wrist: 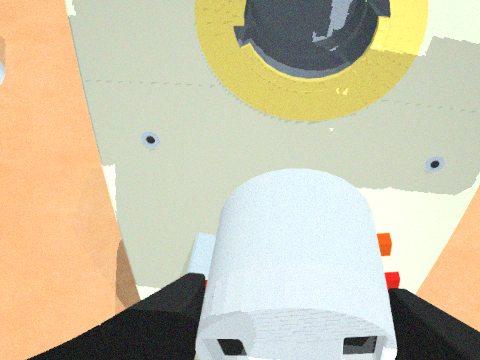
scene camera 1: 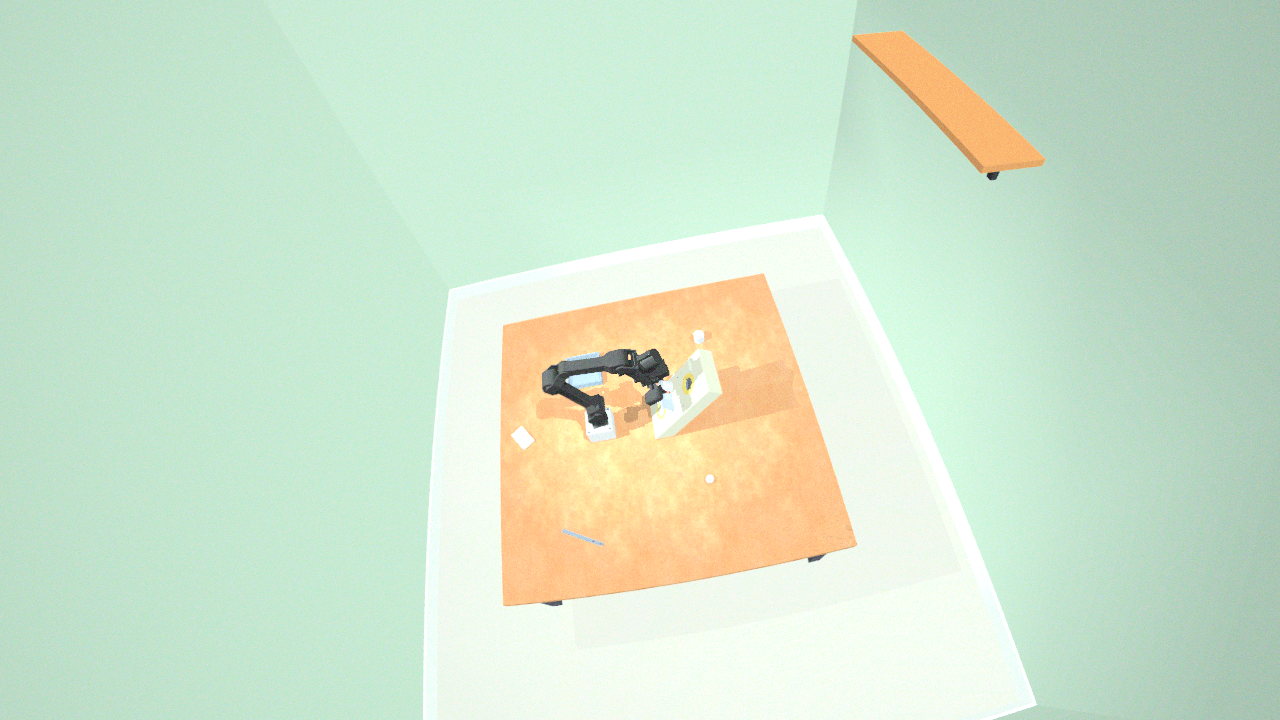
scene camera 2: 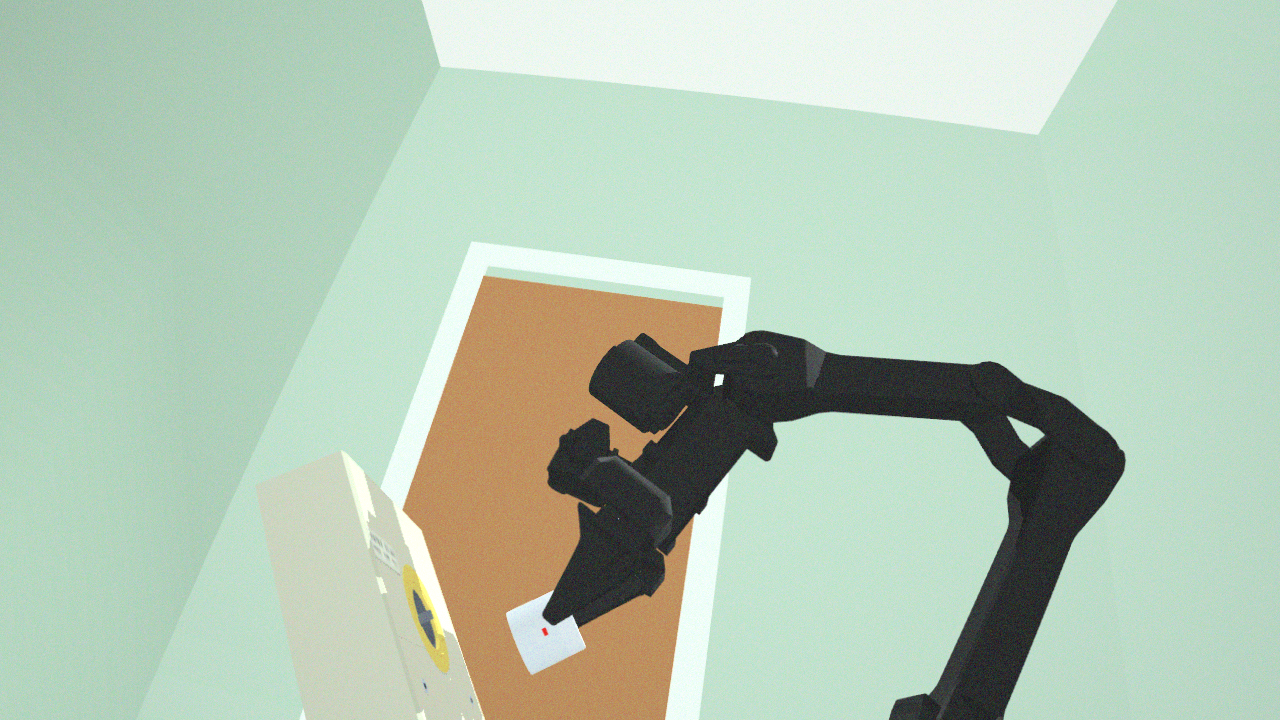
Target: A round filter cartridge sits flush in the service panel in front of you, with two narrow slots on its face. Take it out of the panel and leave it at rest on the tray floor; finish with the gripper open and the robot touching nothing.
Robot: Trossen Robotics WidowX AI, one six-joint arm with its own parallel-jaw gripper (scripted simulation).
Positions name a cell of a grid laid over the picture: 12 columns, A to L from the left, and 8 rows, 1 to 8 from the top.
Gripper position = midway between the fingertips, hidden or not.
In view: my gripper (scene camera 2: F7), a round filter cartridge (scene camera 2: F8) and a service panel (scene camera 2: D7).
The round filter cartridge shows as well in the wrist view (wrist: H6). My gripper is seen too in the wrist view (wrist: H7) and in scene camera 1 (scene camera 1: G5). The service panel shows as well in the wrist view (wrist: E3) and in scene camera 1 (scene camera 1: G5).
